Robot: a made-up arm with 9 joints. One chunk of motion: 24 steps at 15 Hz.
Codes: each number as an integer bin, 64 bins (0 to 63) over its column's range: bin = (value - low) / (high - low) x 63, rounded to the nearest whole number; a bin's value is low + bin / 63 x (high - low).
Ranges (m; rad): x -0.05..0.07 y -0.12..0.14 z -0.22..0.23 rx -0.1..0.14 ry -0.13..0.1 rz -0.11..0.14
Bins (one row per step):
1: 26 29 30 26 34 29
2: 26 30 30 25 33 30
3: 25 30 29 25 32 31
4: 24 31 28 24 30 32
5: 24 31 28 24 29 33
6: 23 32 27 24 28 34
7: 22 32 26 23 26 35
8: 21 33 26 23 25 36
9: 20 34 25 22 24 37
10: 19 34 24 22 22 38
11: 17 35 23 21 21 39
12: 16 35 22 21 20 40
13: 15 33 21 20 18 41
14: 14 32 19 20 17 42
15: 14 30 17 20 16 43
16: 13 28 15 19 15 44
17: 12 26 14 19 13 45
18: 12 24 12 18 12 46
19: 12 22 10 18 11 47
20: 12 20 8 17 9 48
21: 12 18 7 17 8 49
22: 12 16 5 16 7 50
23: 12 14 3 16 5 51
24: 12 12 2 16 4 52
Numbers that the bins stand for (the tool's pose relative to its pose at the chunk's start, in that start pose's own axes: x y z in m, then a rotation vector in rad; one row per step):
1: -0.0005 -0.0003 -0.0057 -0.0010 -0.0059 0.0051
2: -0.0005 0.0038 -0.0057 -0.0048 -0.0095 0.0090
3: -0.0024 0.0038 -0.0129 -0.0048 -0.0132 0.0130
4: -0.0043 0.0079 -0.0200 -0.0086 -0.0205 0.0170
5: -0.0043 0.0079 -0.0200 -0.0086 -0.0241 0.0210
6: -0.0062 0.0121 -0.0271 -0.0086 -0.0278 0.0249
7: -0.0081 0.0121 -0.0343 -0.0124 -0.0351 0.0289
8: -0.0100 0.0162 -0.0343 -0.0124 -0.0387 0.0329
9: -0.0119 0.0203 -0.0414 -0.0162 -0.0424 0.0368
10: -0.0138 0.0203 -0.0486 -0.0162 -0.0497 0.0408
11: -0.0176 0.0244 -0.0557 -0.0200 -0.0533 0.0448
12: -0.0195 0.0244 -0.0629 -0.0200 -0.0570 0.0487
13: -0.0214 0.0162 -0.0700 -0.0238 -0.0643 0.0527
14: -0.0233 0.0121 -0.0843 -0.0238 -0.0679 0.0567
15: -0.0233 0.0038 -0.0986 -0.0238 -0.0716 0.0606
16: -0.0252 -0.0044 -0.1129 -0.0276 -0.0752 0.0646
17: -0.0271 -0.0127 -0.1200 -0.0276 -0.0825 0.0686
18: -0.0271 -0.0210 -0.1343 -0.0314 -0.0862 0.0725
19: -0.0271 -0.0292 -0.1486 -0.0314 -0.0898 0.0765
20: -0.0271 -0.0375 -0.1629 -0.0352 -0.0971 0.0805
21: -0.0271 -0.0457 -0.1700 -0.0352 -0.1008 0.0844
22: -0.0271 -0.0540 -0.1843 -0.0390 -0.1044 0.0884
23: -0.0271 -0.0622 -0.1986 -0.0390 -0.1117 0.0924
24: -0.0271 -0.0705 -0.2057 -0.0390 -0.1154 0.0963

